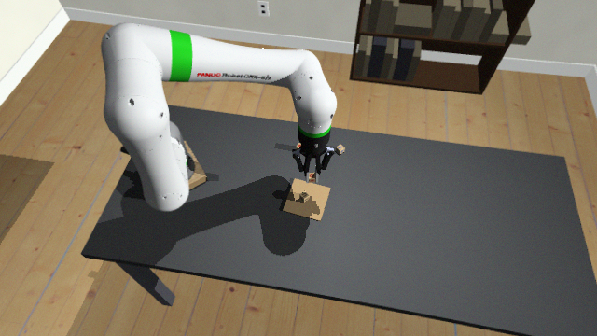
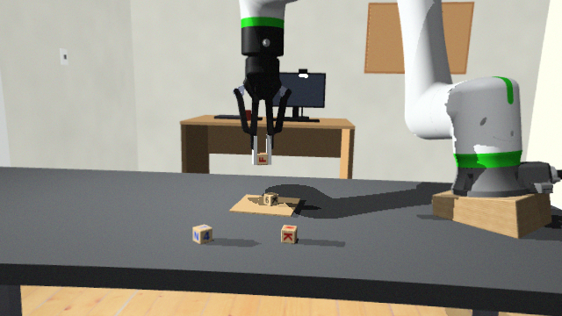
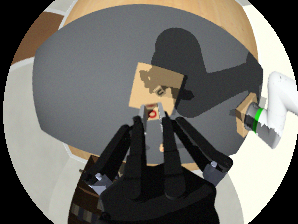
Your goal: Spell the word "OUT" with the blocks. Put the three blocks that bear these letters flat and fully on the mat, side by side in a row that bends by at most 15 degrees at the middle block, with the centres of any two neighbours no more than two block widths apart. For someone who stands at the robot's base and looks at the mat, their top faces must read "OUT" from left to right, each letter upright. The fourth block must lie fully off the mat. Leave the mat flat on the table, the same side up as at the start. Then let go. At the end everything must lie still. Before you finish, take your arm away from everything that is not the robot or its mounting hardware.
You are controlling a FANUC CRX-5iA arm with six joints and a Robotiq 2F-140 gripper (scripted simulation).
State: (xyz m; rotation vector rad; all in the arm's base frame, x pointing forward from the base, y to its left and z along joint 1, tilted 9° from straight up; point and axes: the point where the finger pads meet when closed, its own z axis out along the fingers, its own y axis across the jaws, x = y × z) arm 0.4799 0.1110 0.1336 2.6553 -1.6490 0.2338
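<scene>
Right now my hand is 10 mm past the tan mat, 20 mm to the left of it and 140 mm above it.
</scene>
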